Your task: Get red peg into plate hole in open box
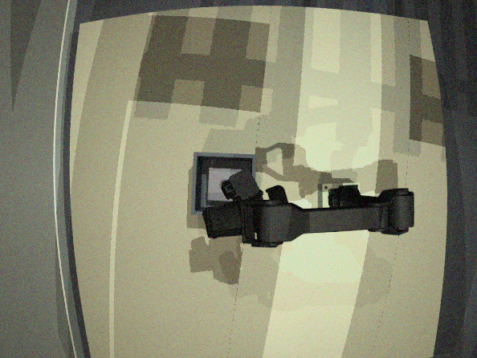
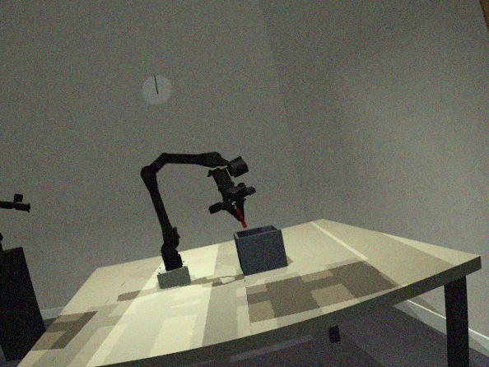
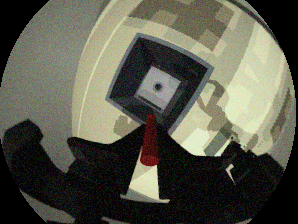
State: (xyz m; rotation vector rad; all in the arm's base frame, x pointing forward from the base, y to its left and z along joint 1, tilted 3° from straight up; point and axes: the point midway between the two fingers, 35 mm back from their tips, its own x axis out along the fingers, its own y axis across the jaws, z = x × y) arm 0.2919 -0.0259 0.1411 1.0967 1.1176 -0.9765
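Now: the plate 3 cm ahead of my gripper tip, 6 cm to the right of it and 14 cm below it. The rest, counted from my gripper tip: red peg (1 cm above).
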